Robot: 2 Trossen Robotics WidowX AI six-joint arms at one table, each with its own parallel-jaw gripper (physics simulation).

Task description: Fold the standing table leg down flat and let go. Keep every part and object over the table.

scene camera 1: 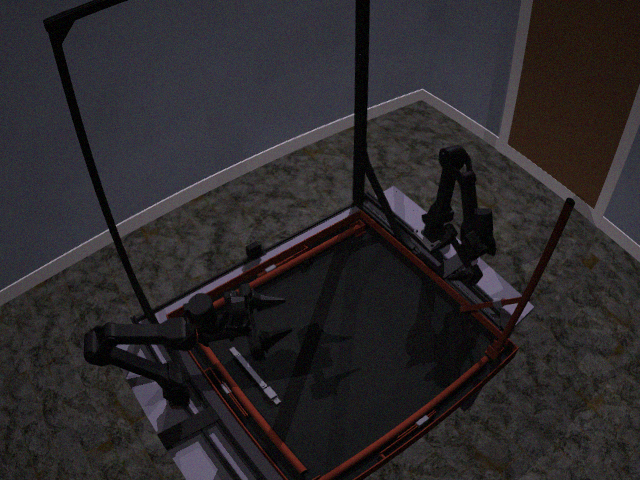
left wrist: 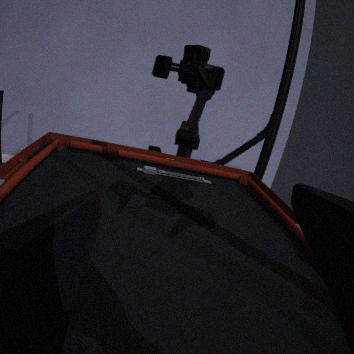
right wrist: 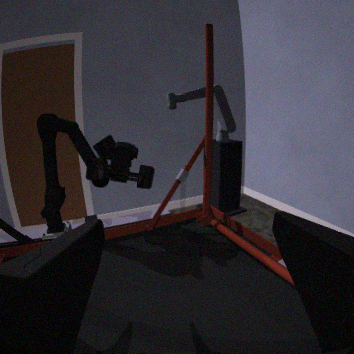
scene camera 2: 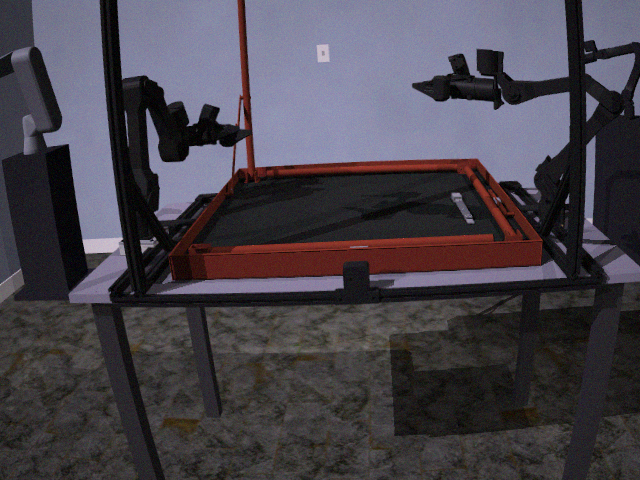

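Where they show: left gripper, between the fingertips: (scene camera 1: 438,265) (left wrist: 199,197) (right wrist: 120,179) (scene camera 2: 245,130); right gripper, between the fingertips: (scene camera 1: 288,314) (left wrist: 180,64) (right wrist: 189,226) (scene camera 2: 417,84); left arm's base, origin of its link: (scene camera 1: 433,233) (right wrist: 55,228) (scene camera 2: 143,235); right arm's base, origin of its link: (scene camera 1: 178,396) (scene camera 2: 552,220).
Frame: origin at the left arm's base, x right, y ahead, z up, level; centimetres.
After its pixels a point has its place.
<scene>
The red table leg (scene camera 1: 541,258) {x -51.5, y 16.4, z 45.7 cm} (scene camera 2: 244,51) {x -50.9, y 15.9, z 42.8 cm} (right wrist: 209,100) {x -51.3, y 16.4, z 39.5 cm} stands upright at one corner of the red table frame (scene camera 2: 439,257) {x 16.8, y 70.3, z -0.3 cm}, with a slanted red brace (right wrist: 167,198) {x -38.2, y 14.1, z 11.0 cm} beside it. My left gripper (scene camera 1: 455,277) (scene camera 2: 241,134) {x -24.1, y 22.2, z 21.0 cm} (left wrist: 199,197) {x -24.1, y 22.2, z 21.0 cm} is open and empty, above the frame side near the left arm's base. Its tips overlap the leg in scene camera 2, but scene camera 1 shows them apart from it. My right gripper (scene camera 1: 287,315) {x -22.7, y 67.4, z 31.2 cm} (scene camera 2: 414,85) {x -22.7, y 67.4, z 31.2 cm} (right wrist: 189,226) {x -22.7, y 67.4, z 31.2 cm} is open and empty, high above the opposite side, far from the leg.
Three other red legs (scene camera 1: 299,266) {x 12.7, y 45.4, z -0.6 cm} (scene camera 1: 253,415) {x -29.0, y 84.3, z 3.2 cm} (scene camera 1: 413,408) {x -49.7, y 46.7, z 1.3 cm} lie flat along the frame sides. A pale bar (scene camera 1: 255,376) {x -17.2, y 77.3, z 1.4 cm} (scene camera 2: 462,208) {x -13.4, y 77.2, z 1.3 cm} (left wrist: 175,174) {x -16.3, y 76.6, z 1.2 cm} lies on the dark panel inside the frame. Black posts (scene camera 1: 361,93) {x 27.7, y 12.4, z 45.6 cm} (scene camera 2: 574,129) {x 22.5, y 96.5, z 26.1 cm} rise at two table corners.
</scene>
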